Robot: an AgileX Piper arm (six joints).
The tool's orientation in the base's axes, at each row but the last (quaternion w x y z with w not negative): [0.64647, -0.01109, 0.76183, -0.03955]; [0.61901, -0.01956, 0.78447, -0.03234]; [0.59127, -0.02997, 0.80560, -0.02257]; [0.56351, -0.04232, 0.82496, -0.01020]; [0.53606, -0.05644, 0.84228, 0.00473]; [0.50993, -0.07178, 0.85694, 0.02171]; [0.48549, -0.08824, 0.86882, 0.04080]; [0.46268, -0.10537, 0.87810, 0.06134]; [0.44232, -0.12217, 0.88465, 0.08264]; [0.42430, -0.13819, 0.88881, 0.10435]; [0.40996, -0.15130, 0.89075, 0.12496]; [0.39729, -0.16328, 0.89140, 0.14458]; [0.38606, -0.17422, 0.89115, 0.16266]
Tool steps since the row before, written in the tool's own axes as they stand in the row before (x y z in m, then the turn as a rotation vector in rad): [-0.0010, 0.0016, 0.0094, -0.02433, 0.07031, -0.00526]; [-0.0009, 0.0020, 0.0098, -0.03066, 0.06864, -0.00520]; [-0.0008, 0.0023, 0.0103, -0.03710, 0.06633, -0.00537]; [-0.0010, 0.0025, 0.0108, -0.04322, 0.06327, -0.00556]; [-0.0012, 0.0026, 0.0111, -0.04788, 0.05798, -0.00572]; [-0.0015, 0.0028, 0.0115, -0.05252, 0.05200, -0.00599]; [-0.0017, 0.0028, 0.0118, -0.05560, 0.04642, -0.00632]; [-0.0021, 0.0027, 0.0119, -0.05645, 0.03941, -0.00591]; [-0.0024, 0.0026, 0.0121, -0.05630, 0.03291, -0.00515]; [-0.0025, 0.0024, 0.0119, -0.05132, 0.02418, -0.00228]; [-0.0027, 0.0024, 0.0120, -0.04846, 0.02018, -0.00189]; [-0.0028, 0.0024, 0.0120, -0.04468, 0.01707, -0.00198]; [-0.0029, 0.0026, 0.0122, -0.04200, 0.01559, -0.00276]
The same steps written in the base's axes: [0.0095, 0.0012, -0.0006, 0.00121, 0.07197, 0.01955]; [0.0098, 0.0018, -0.0015, 0.00273, 0.07075, 0.02580]; [0.0100, 0.0023, -0.0025, 0.00454, 0.06893, 0.03214]; [0.0103, 0.0029, -0.0032, 0.00675, 0.06637, 0.03809]; [0.0103, 0.0035, -0.0038, 0.00909, 0.06153, 0.04265]; [0.0103, 0.0042, -0.0043, 0.01190, 0.05605, 0.04706]; [0.0102, 0.0048, -0.0048, 0.01428, 0.05088, 0.04994]; [0.0100, 0.0053, -0.0050, 0.01677, 0.04427, 0.05034]; [0.0099, 0.0059, -0.0052, 0.01914, 0.03822, 0.04952]; [0.0093, 0.0063, -0.0052, 0.02115, 0.03010, 0.04325]; [0.0091, 0.0068, -0.0053, 0.02114, 0.02607, 0.04041]; [0.0087, 0.0073, -0.0053, 0.01995, 0.02255, 0.03721]; [0.0084, 0.0080, -0.0054, 0.01839, 0.02041, 0.03549]
